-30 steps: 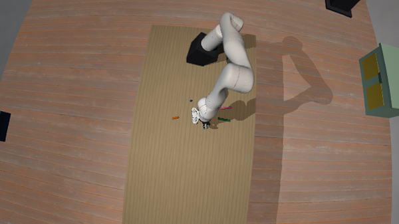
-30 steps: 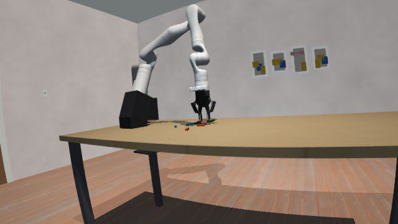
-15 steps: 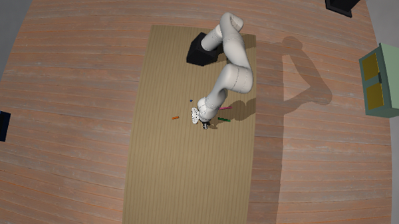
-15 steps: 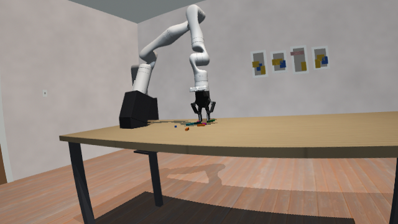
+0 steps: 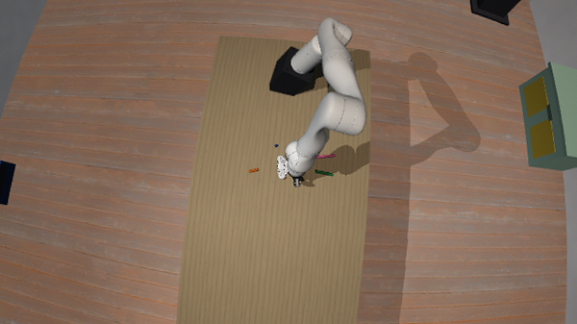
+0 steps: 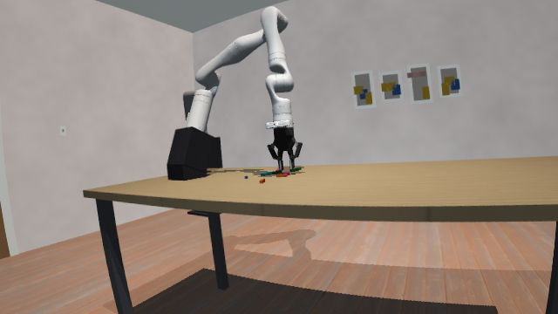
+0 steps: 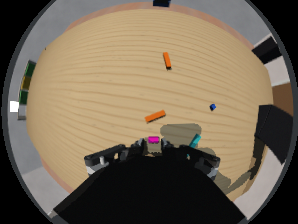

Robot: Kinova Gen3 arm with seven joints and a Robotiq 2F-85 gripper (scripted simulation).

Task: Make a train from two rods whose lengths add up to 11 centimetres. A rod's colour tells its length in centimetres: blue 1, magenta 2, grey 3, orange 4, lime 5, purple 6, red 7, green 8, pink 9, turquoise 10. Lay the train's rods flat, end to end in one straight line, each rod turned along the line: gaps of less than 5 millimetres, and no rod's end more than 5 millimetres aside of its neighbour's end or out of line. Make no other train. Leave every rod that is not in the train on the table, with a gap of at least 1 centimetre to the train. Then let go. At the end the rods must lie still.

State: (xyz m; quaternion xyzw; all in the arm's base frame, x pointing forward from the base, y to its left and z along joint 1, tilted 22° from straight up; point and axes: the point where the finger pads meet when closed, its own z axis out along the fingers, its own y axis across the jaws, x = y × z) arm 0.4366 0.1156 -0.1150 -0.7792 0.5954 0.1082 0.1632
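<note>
Now: the magenta rod 30 mm below my hand. Also, from my hand: turquoise rod: 80 mm behind, 30 mm below, 10 mm to the left; then green rod: 120 mm to the left, 30 mm below, 30 mm behind; then blue rod: 110 mm to the right, 110 mm behind, 30 mm below.
</note>
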